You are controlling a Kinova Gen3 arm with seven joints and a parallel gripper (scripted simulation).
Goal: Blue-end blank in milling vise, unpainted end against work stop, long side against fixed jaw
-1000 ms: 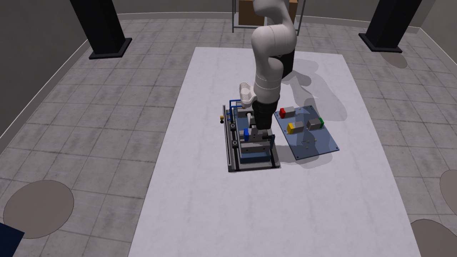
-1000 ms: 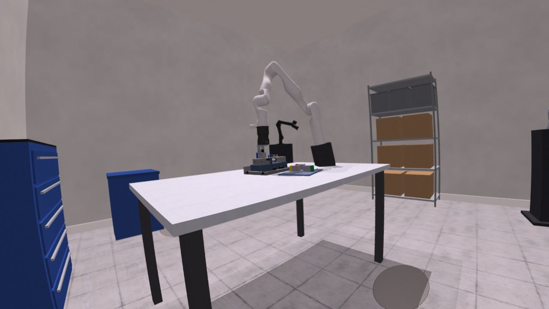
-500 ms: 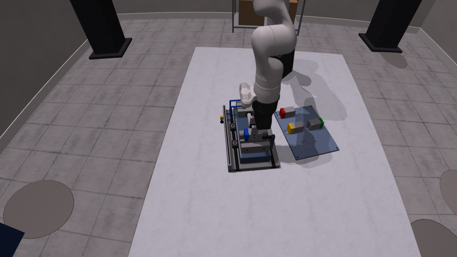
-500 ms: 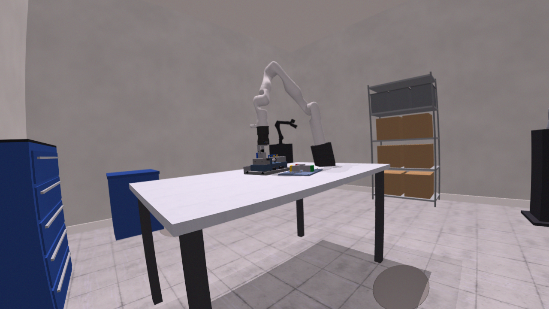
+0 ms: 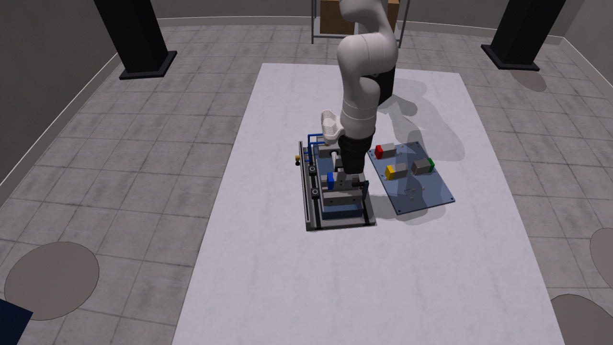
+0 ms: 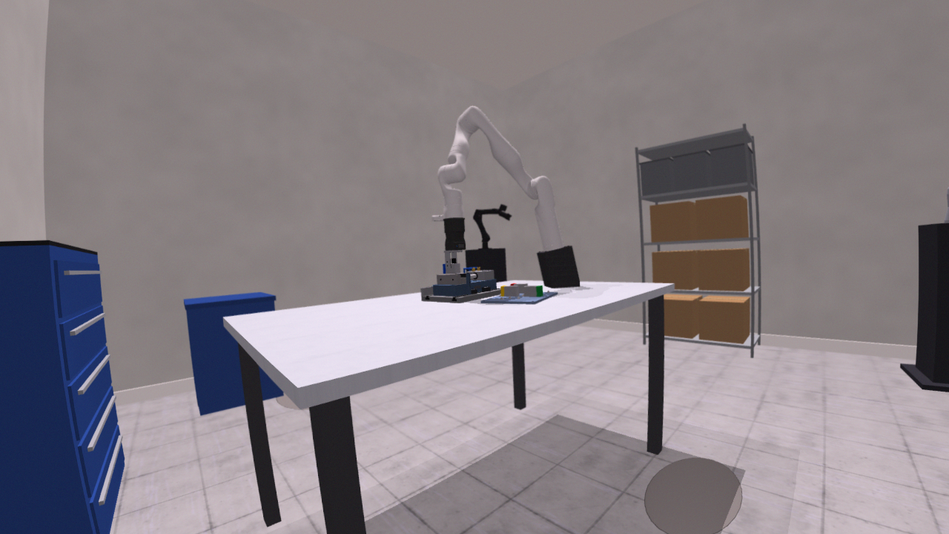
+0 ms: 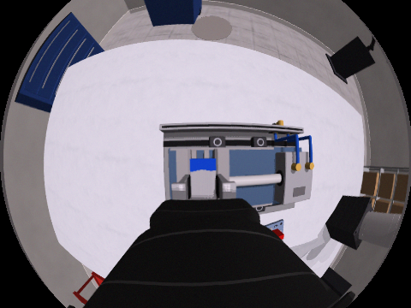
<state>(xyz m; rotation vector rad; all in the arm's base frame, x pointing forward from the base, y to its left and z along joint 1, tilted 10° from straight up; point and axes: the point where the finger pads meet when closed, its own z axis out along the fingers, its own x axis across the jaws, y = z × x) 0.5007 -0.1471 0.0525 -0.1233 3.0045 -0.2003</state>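
Now: hand 2 cm above the blue-ended blank. From my hand the other things lie so: vise base rail (7 cm behind, 9 cm to the right, 10 cm below); then work stop rod (1 cm behind, 5 cm to the left, 5 cm below); then fixed jaw (3 cm ahead, 1 cm to the left, 6 cm below).
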